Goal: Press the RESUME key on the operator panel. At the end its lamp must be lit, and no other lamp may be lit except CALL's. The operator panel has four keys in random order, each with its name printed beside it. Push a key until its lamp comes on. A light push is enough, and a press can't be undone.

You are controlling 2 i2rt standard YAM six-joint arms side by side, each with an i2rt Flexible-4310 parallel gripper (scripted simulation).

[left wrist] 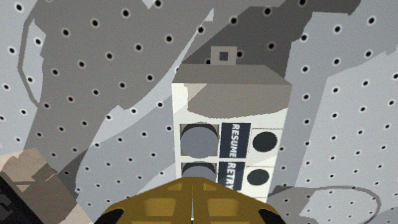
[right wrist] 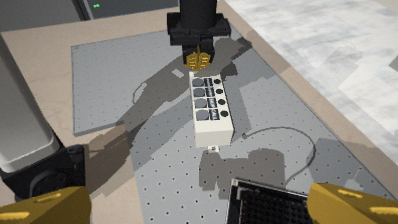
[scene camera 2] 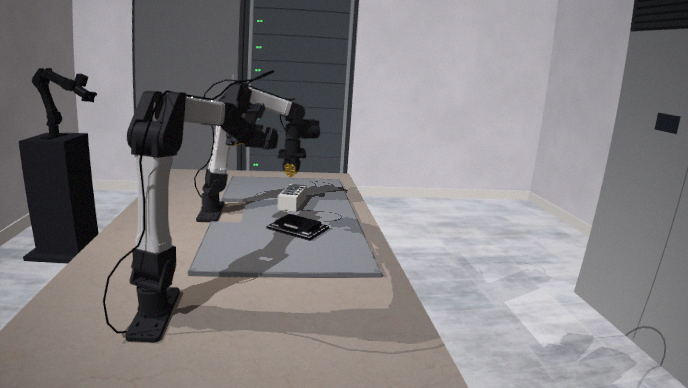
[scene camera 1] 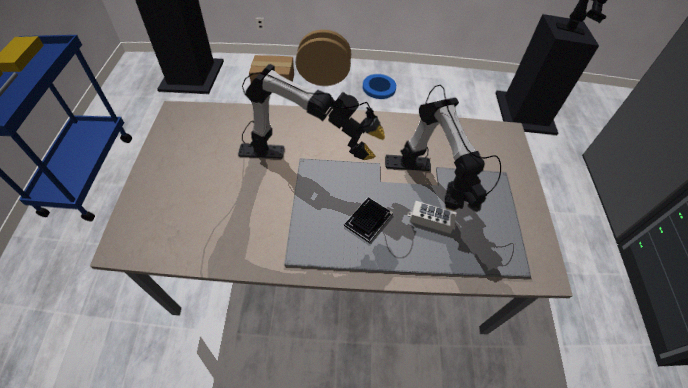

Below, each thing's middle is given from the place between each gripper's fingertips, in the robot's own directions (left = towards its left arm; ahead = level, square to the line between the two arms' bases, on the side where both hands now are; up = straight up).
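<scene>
Operator panel [scene camera 1: 420, 216]: 60 mm below my left hand, 10 mm behind it and 40 mm to the right of it. My right hand [scene camera 2: 258, 142]: 240 mm above the operator panel, 250 mm to the right of it and 100 mm short of it. By its middle, the operator panel is nearer to my left hand than to my right hand.
</scene>
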